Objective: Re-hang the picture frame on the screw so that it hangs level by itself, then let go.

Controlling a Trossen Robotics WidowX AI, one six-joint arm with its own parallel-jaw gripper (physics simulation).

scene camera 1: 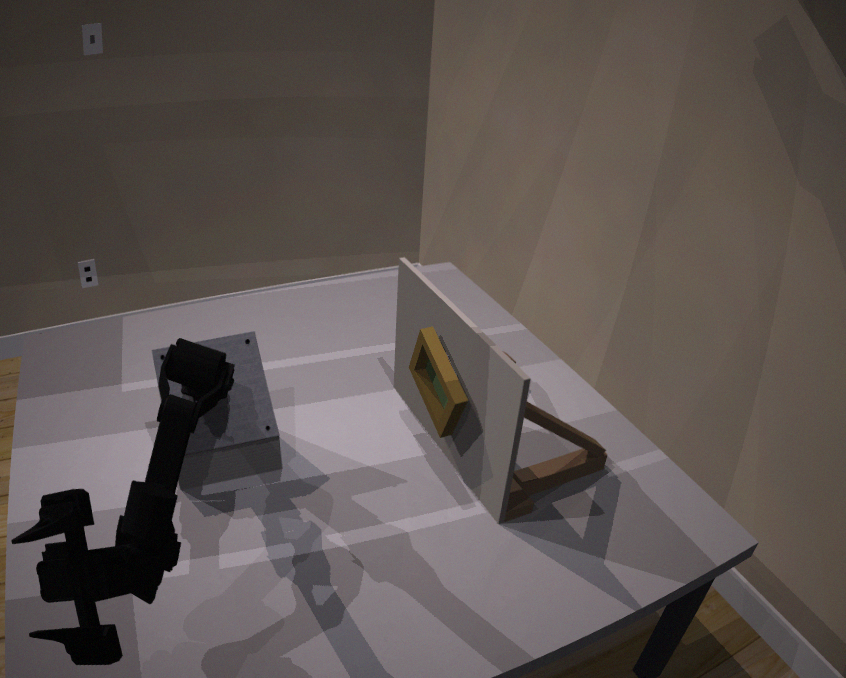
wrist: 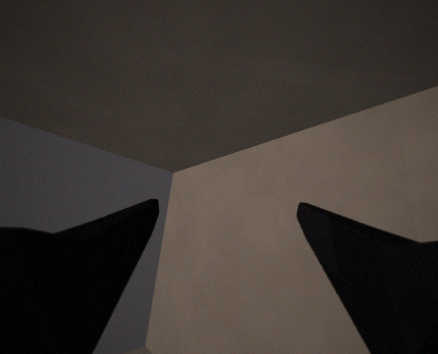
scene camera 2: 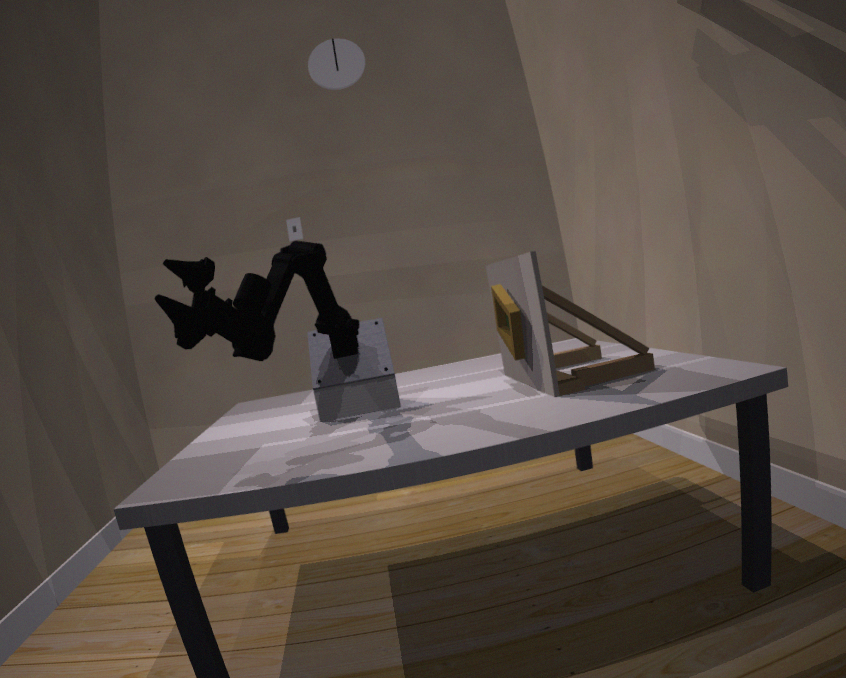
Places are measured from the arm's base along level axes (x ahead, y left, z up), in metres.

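Pixels of known places: gripper, between the fingertips: [scene camera 1: 22, 588] [wrist: 228, 207] [scene camera 2: 160, 278]; arm's base, origin of its link: [scene camera 2: 344, 347].
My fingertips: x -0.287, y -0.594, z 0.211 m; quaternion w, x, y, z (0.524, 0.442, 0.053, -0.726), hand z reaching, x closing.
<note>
For each thing: its top centre in the pictures, then the offset to it from my fingertips. "spot": a spot on its surface instead.
- picture frame, centre of its top: [scene camera 1: 440, 339] [scene camera 2: 501, 283] dx +0.690, dy +0.457, dz -0.122 m
- upright pale board, a spot on its surface: [scene camera 1: 502, 423] spot: dx +0.706, dy +0.262, dz -0.174 m
The picture frame [scene camera 1: 453, 415] [scene camera 2: 517, 337], gold with a green picture, is against the face of the upright pale board [scene camera 1: 502, 423] [scene camera 2: 542, 339]. It is tilted, with its near end lower than its far end in scene camera 1. The screw does not show in any view. My gripper [scene camera 1: 21, 588] [scene camera 2: 159, 278] [wrist: 228, 207] is open and empty. It is raised over the left part of the table, far from the frame, with its fingers pointing away from the board. The picture frame does not show in the wrist view.
Brown wooden struts [scene camera 1: 557, 471] [scene camera 2: 614, 370] brace the board from behind on the table [scene camera 1: 423, 600] [scene camera 2: 451, 466]. The arm's grey base block [scene camera 1: 247, 395] [scene camera 2: 360, 402] stands left of the board. Walls and the ceiling show in the wrist view.
</note>
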